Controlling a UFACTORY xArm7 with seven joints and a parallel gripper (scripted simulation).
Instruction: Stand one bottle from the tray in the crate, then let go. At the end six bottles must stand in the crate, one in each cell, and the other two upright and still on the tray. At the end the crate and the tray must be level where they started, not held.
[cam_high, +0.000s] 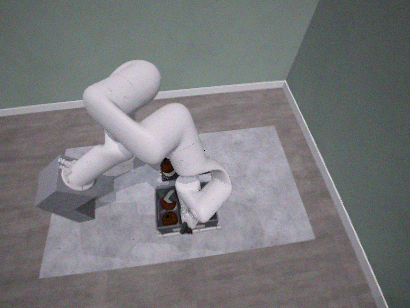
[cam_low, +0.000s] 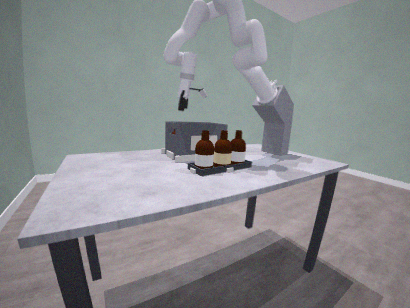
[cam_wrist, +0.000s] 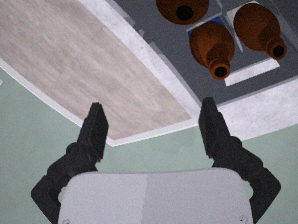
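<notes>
The glass bottle is 14 cm behind my hand, 32 cm to the left of it and 17 cm below it. Round my hand: grey crate 6 cm behind, 8 cm to the left, 17 cm below; then dark tray 14 cm behind, 32 cm to the left, 24 cm below.
</notes>
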